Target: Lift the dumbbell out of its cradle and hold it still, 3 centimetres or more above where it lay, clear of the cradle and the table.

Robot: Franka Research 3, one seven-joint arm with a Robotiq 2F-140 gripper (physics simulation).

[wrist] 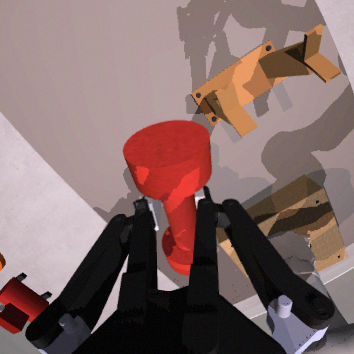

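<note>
The red dumbbell (168, 162) is in the middle of the wrist view, its large round near end facing up the view and its other end partly hidden behind the right finger. My gripper (176, 181) is shut on the dumbbell's handle, with one finger on each side. The orange-brown cradle (242, 77), a bolted plate with angled supports, stands at the upper right. The dumbbell is off the cradle, with a gap between them in view, and looks raised above the table (75, 100). The exact height cannot be read.
A light wooden board (332, 237) with small dark bolts lies at the lower right, partly behind the gripper's right linkage, with a grey patch over part of it. A red object (27, 299) with dark pegs is at the lower left. A small orange thing (2, 261) shows at the left edge.
</note>
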